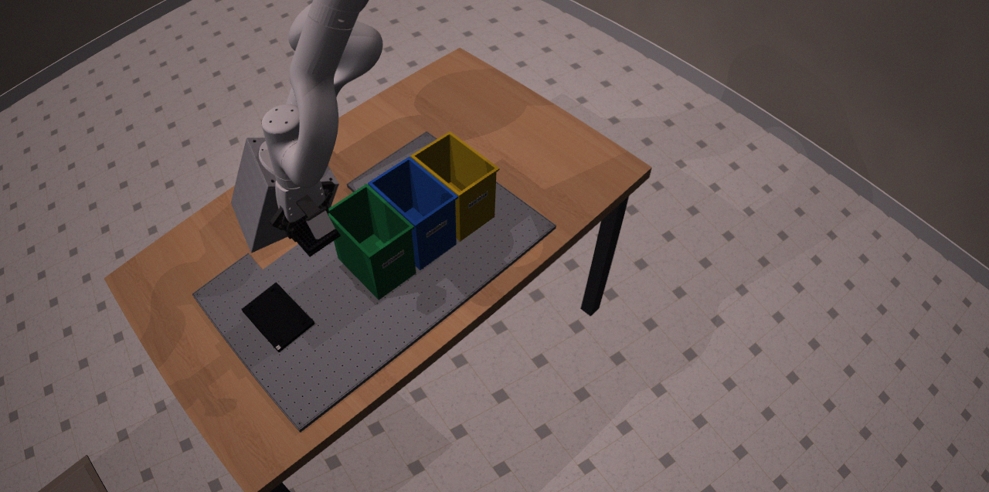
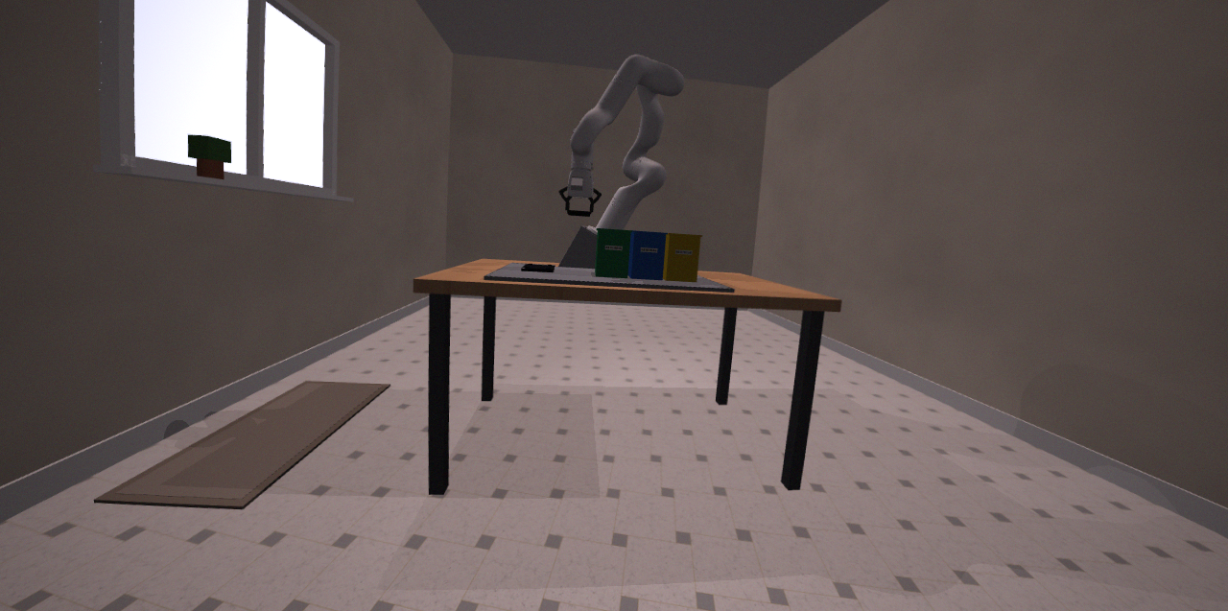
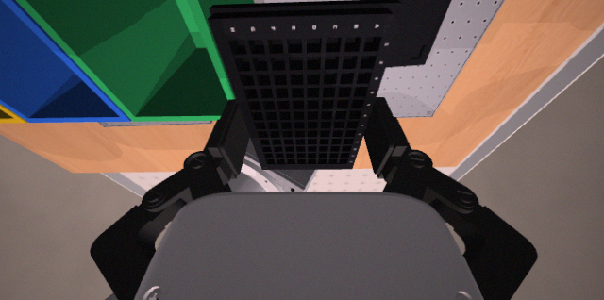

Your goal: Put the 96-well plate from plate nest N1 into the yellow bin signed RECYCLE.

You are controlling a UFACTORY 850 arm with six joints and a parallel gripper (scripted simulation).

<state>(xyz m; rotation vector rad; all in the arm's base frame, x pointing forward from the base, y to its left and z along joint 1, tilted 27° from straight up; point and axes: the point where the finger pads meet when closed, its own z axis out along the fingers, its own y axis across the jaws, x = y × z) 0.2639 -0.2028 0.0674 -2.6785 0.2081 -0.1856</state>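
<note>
Right now my hand is 80 mm short of the yellow bin, 400 mm to the right of it and 160 mm above it. Also, from my hand: black plate nest: 30 mm behind, 150 mm to the right, 240 mm below; then black 96-well plate: 10 mm below; then green bin: 50 mm ahead, 130 mm to the left, 160 mm below.
</note>
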